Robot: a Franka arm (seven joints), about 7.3 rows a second.
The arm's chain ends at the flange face. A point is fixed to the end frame.
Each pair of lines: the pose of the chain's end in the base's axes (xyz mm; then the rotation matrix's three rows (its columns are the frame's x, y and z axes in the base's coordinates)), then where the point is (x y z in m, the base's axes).
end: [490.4 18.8 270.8], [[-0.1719 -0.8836 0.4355], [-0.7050 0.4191 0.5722], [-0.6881 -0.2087 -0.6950]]
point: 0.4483 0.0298 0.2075
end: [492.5 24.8 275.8], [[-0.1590 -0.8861 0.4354], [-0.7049 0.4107 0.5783], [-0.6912 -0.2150 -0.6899]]
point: 0.4509 0.0356 0.2122
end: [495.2 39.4 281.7], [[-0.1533 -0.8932 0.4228], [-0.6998 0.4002 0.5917], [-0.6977 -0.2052 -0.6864]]
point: 0.4530 0.0503 0.2184
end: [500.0 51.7 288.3], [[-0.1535 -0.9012 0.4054], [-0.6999 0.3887 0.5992], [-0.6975 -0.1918 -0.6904]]
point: 0.4568 0.0622 0.2257
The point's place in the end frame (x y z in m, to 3 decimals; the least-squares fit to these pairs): 0.043 0.055 0.032
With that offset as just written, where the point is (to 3 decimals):
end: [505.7 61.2 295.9], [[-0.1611 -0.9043 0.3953], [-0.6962 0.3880 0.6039], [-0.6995 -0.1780 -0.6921]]
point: 0.462 0.072 0.234
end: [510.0 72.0 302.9], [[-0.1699 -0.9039 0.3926], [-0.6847 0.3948 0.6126], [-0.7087 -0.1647 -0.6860]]
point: 0.466 0.084 0.241
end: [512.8 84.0 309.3], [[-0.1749 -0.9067 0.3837], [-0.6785 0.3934 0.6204], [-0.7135 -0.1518 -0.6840]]
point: 0.468 0.096 0.248
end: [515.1 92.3 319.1], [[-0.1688 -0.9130 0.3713], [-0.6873 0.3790 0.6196], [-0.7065 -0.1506 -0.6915]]
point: 0.470 0.103 0.258
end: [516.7 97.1 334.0], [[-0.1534 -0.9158 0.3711], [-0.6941 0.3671 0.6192], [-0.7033 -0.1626 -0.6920]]
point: 0.472 0.107 0.273
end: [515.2 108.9 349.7], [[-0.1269 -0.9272 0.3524], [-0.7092 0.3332 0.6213], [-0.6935 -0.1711 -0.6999]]
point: 0.470 0.117 0.288
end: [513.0 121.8 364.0], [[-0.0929 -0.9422 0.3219], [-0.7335 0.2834 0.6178], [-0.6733 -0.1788 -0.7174]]
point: 0.467 0.126 0.302
